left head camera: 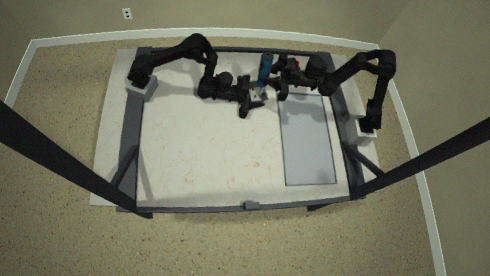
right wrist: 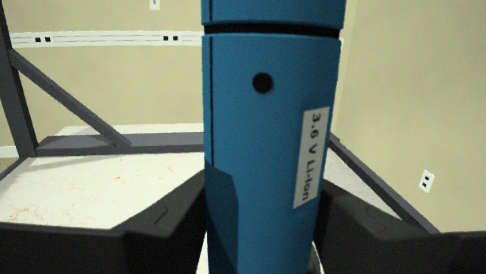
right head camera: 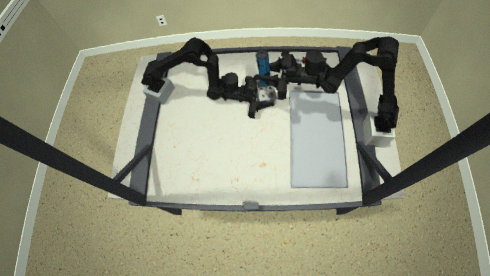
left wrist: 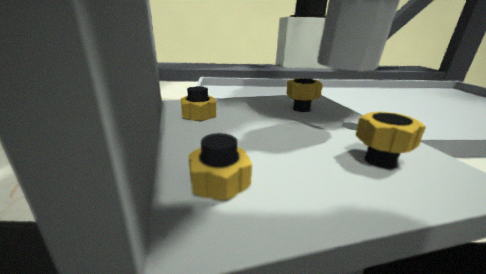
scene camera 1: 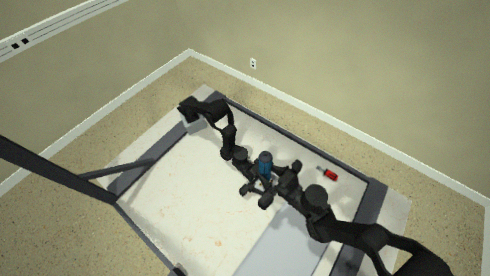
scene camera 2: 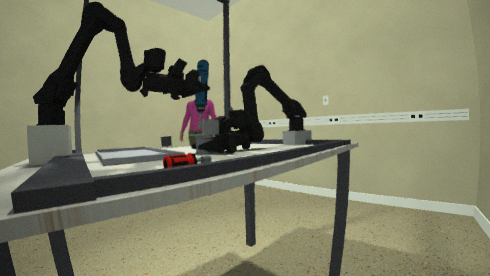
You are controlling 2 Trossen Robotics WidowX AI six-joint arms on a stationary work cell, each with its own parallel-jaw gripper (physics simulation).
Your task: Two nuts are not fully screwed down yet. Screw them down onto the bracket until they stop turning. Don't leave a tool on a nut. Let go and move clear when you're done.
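Frame: origin at the left arm's base, x ahead, y left, z up, level; metres.
Where they show: left gripper, fingertip midpoint: point(left head camera: 264, 99) point(right head camera: 275, 98) point(scene camera 2: 194, 147); right gripper, fingertip midpoint: point(left head camera: 258, 73) point(right wrist: 257, 180) point(right head camera: 259, 72) point(scene camera 2: 206, 89); left arm's base at its link origin: point(left head camera: 140, 81) point(right head camera: 156, 85) point(scene camera 1: 191, 116) point(scene camera 2: 296, 130); right arm's base at its link origin: point(left head camera: 365, 125) point(right head camera: 382, 124).
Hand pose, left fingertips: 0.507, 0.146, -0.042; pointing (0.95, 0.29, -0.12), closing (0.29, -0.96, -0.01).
Observation:
Things, the pixels of their top centre, and the offset from my left fingertips, as dx, dy, dz. "spot": a spot on its surface instead.
- blue power driver at its top centre: point(scene camera 1: 267, 156) point(right head camera: 264, 52) point(left head camera: 270, 54) point(scene camera 2: 201, 60) -0.032, -0.030, +0.300
- driver's grey socket at a spot on its surface: point(left wrist: 357, 37) spot: -0.032, -0.026, +0.067
- red screwdriver at its top centre: point(scene camera 2: 188, 153) point(scene camera 1: 327, 171) +0.049, +0.263, +0.006
- shallow grey tray at its top centre: point(left wrist: 370, 98) point(scene camera 2: 130, 150) point(right head camera: 318, 134) point(left head camera: 307, 134) point(scene camera 1: 285, 255) +0.218, -0.083, -0.007
The grey bracket point(left head camera: 256, 96) point(left wrist: 285, 185) stands on a round base. In the left wrist view, two yellow nuts point(left wrist: 391, 133) point(left wrist: 304, 90) sit high with thread showing beneath; two others point(left wrist: 220, 175) point(left wrist: 199, 108) sit low on the plate. My left gripper point(scene camera 2: 204, 145) is shut on the bracket's base, its fingers hidden in its wrist view. My right gripper point(right wrist: 257, 180) is shut on the blue power driver point(right head camera: 263, 62) point(scene camera 1: 265, 168) point(scene camera 2: 202, 75) point(right wrist: 270, 140), held upright. The driver's grey socket point(left wrist: 357, 37) hangs above the plate near the high nuts, touching neither.
A red screwdriver point(scene camera 1: 330, 174) point(scene camera 2: 180, 160) lies by the table's back edge, behind the right arm. A shallow grey tray point(left head camera: 307, 145) point(right head camera: 318, 150) point(scene camera 1: 282, 242) lies to the right of the bracket in the head views. Both arms are close together around the bracket.

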